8 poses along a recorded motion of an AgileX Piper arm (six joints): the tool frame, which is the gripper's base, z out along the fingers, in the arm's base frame.
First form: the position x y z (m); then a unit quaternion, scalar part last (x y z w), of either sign.
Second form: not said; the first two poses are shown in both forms.
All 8 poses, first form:
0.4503, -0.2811, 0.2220, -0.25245, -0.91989, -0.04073, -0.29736
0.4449, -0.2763, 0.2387, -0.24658, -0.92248, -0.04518, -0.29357
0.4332, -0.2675, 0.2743, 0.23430, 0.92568, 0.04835, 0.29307
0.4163, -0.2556, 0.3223, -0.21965, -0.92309, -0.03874, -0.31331
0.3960, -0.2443, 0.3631, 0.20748, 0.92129, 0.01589, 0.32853
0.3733, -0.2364, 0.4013, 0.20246, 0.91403, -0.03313, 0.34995
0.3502, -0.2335, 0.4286, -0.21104, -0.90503, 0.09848, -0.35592
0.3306, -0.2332, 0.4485, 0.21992, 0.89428, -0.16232, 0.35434
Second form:
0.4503, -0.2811, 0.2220, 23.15, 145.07, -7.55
0.4449, -0.2763, 0.2387, 23.71, 145.44, -6.22
0.4332, -0.2675, 0.2743, 23.57, 145.44, -4.84
0.4163, -0.2556, 0.3223, 20.43, 143.19, -6.34
0.3960, -0.2443, 0.3631, 15.46, 141.59, -9.92
0.3733, -0.2364, 0.4013, 7.08, 138.84, -17.90
0.3502, -0.2335, 0.4286, -2.34, 136.66, -28.59
0.3306, -0.2332, 0.4485, -10.80, 134.12, -38.43

